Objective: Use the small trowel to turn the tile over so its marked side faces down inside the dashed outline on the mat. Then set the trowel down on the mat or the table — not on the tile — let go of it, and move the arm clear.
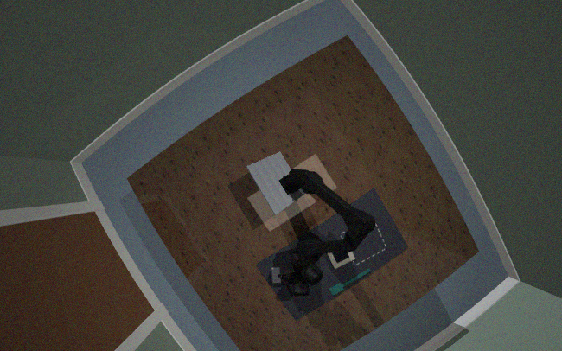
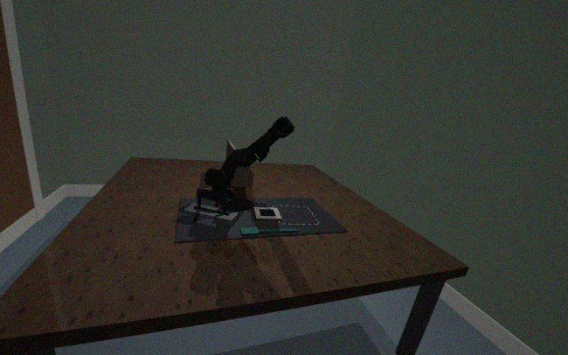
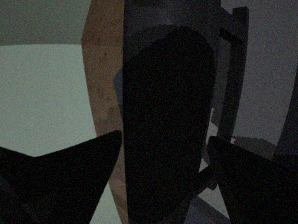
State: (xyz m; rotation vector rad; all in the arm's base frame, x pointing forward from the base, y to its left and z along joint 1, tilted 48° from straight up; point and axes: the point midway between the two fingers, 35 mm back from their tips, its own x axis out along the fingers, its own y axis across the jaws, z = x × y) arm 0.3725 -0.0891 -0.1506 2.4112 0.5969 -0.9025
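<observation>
The dark mat is 190 mm to the left of my gripper tip, 70 mm below it and 10 mm ahead of it. The rest, counted from my gripper tip: trowel (20 mm behind, 10 mm to the left, 10 mm below); then pale square tile (220 mm to the left, 50 mm below); then teal bar (170 mm to the left, 140 mm ahead, 50 mm below).
</observation>
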